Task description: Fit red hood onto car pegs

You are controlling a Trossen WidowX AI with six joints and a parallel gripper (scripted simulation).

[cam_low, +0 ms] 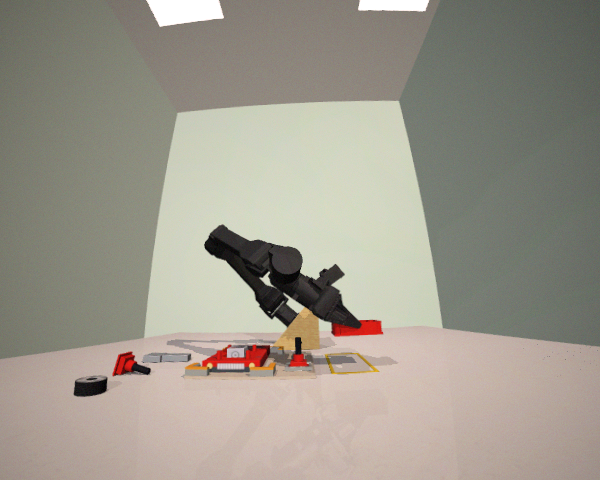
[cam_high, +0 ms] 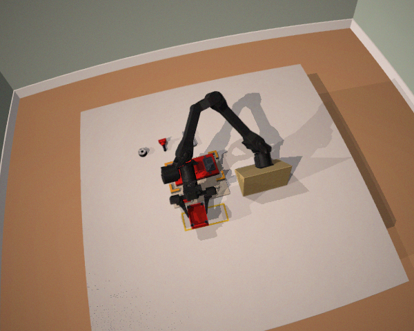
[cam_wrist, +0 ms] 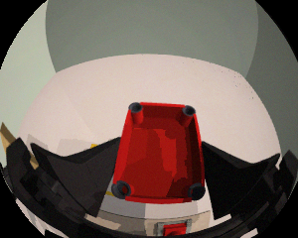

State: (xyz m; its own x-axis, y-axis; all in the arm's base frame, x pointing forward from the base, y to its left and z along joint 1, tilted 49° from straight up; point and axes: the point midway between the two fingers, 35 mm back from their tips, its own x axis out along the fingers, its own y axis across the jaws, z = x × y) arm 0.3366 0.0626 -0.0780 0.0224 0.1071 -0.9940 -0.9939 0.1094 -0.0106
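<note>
My gripper tip is 12 cm to the left of the black post, 4 cm above it and 2 cm short of it. From my gripper tip the other things lie so: red hood (1 cm below); grey engine block (25 cm to the right, 5 cm below, 1 cm behind); black wheel (43 cm to the right, 16 cm ahead, 7 cm below).
</note>
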